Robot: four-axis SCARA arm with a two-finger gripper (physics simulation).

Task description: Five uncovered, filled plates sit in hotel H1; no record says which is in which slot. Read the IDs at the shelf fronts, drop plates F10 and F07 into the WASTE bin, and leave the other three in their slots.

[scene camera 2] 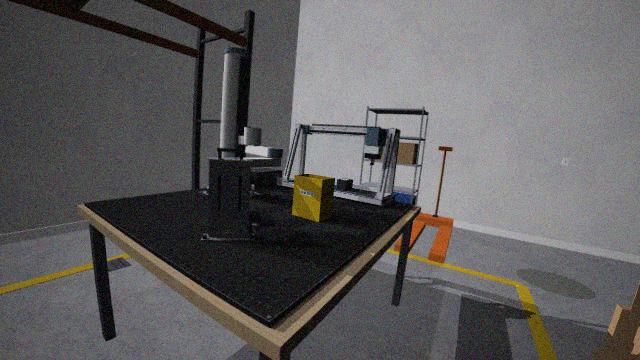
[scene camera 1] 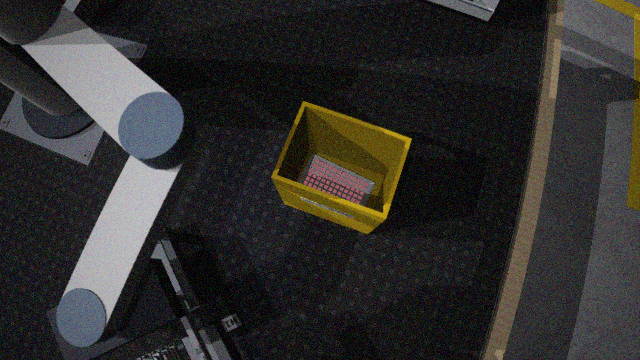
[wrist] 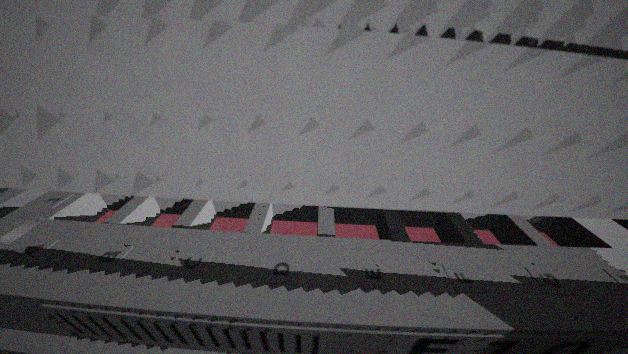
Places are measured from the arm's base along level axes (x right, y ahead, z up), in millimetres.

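Where they show: gripper, between the fingertips: [wrist: 322, 150].
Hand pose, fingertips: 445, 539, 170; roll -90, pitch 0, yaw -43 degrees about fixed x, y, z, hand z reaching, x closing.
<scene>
After its pixels a point has its place, as x, y, z.
The yellow WASTE bin [scene camera 1: 398, 177] @(28, 725, 213) [scene camera 2: 313, 197] @(86, 684, 123) stands upright on the table. A plate with pink wells [scene camera 1: 337, 181] @(16, 643, 32) lies on its floor, its ID unseen. Hotel H1 [scene camera 2: 227, 185] @(498, 585, 206) stands to the left of the bin; its tag [scene camera 1: 231, 322] @(318, 548, 13) shows low in scene camera 1. In the wrist view a filled plate [wrist: 295, 245] is very close, with row letters and pink wells; its front ID is cut off at the bottom edge. My gripper is open and empty, low at the hotel; one finger [scene camera 1: 175, 277] @(262, 475, 183) shows beside it. The fingertips do not show in the wrist view.
The arm's links [scene camera 1: 120, 225] @(212, 426, 282) reach over the left of the table. A gantry frame [scene camera 2: 391, 165] @(-561, 855, 273) stands behind the bin. The table's wooden edge [scene camera 1: 525, 240] @(0, 1033, 0) [scene camera 2: 175, 285] @(750, 690, -21) borders the black mat. A shelf rack [scene camera 2: 424, 135] and an orange pallet truck [scene camera 2: 441, 240] stand beyond.
</scene>
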